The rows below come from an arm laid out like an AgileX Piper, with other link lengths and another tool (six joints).
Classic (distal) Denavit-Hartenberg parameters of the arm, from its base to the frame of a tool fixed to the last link. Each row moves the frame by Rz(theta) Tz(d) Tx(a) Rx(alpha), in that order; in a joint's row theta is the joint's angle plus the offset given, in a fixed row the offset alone. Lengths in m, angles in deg.
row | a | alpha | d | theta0
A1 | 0 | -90 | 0.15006 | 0
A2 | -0.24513 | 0 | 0 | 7.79
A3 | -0.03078 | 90 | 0 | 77.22
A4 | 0 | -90 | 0.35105 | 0
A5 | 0 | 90 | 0 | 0
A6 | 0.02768 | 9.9 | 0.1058 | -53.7
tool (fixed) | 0 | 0 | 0.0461 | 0
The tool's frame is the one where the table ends.
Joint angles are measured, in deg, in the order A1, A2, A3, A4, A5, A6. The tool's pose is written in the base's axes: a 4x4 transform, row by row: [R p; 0 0 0 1], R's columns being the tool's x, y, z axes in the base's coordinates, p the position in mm. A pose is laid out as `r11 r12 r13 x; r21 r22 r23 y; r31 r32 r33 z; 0 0 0 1`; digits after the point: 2 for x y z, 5 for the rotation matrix.
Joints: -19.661 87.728 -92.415 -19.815 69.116 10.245
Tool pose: -0.87519 -0.25200 0.41297 376.48; -0.46758 0.65968 -0.58837 -212.01; -0.12416 -0.70803 -0.69518 362.59; 0 0 0 1
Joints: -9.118 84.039 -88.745 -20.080 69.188 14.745
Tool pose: -0.80881 -0.30749 0.50127 391.64; -0.56431 0.64565 -0.51447 -136.47; -0.16545 -0.69899 -0.69573 362.65; 0 0 0 1
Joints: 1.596 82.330 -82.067 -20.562 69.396 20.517
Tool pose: -0.75639 -0.40966 0.50995 395.97; -0.63720 0.63762 -0.43292 -61.43; -0.14780 -0.65240 -0.74332 327.10; 0 0 0 1
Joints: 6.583 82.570 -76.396 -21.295 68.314 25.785
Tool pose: -0.75467 -0.45457 0.47312 392.79; -0.64555 0.64327 -0.41166 -27.56; -0.11721 -0.61609 -0.77890 287.17; 0 0 0 1
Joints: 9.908 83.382 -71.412 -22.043 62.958 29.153
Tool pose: -0.72644 -0.47889 0.49291 397.15; -0.67535 0.63027 -0.38296 -3.34; -0.12727 -0.61108 -0.78127 250.95; 0 0 0 1
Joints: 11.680 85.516 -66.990 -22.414 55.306 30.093
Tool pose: -0.67761 -0.51276 0.52718 406.30; -0.72119 0.60365 -0.33984 13.35; -0.14397 -0.61048 -0.77884 210.37; 0 0 0 1
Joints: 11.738 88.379 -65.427 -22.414 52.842 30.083
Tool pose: -0.67019 -0.54555 0.50321 409.21; -0.73304 0.59268 -0.33373 15.55; -0.11618 -0.59254 -0.79712 180.97; 0 0 0 1
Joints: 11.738 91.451 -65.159 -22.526 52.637 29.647
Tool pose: -0.66882 -0.58286 0.46147 409.97; -0.74033 0.57877 -0.34196 15.45; -0.06777 -0.57035 -0.81860 157.85; 0 0 0 1
